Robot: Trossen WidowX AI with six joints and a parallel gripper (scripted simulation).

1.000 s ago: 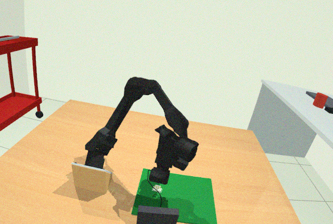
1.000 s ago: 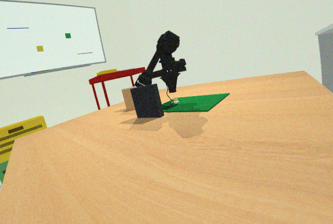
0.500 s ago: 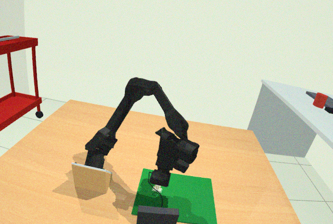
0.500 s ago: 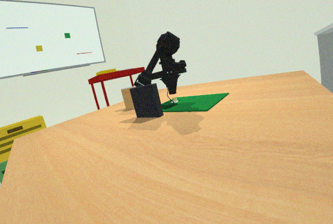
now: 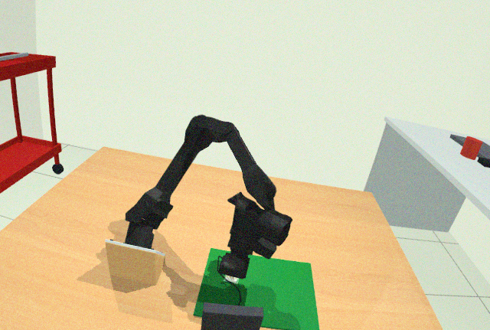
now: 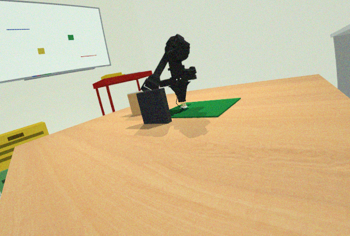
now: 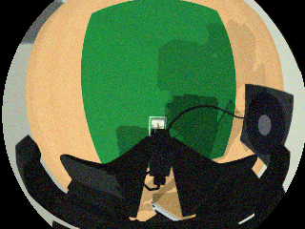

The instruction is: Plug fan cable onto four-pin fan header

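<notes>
The dark plug is 10 mm behind my gripper tip and 10 mm above it. From my gripper tip the other things lie so: fan (20 mm behind, 170 mm to the right, 20 mm above); then green board (70 mm ahead, 20 mm to the right, 60 mm below); then white four-pin header (10 mm behind, 40 mm below).
</notes>
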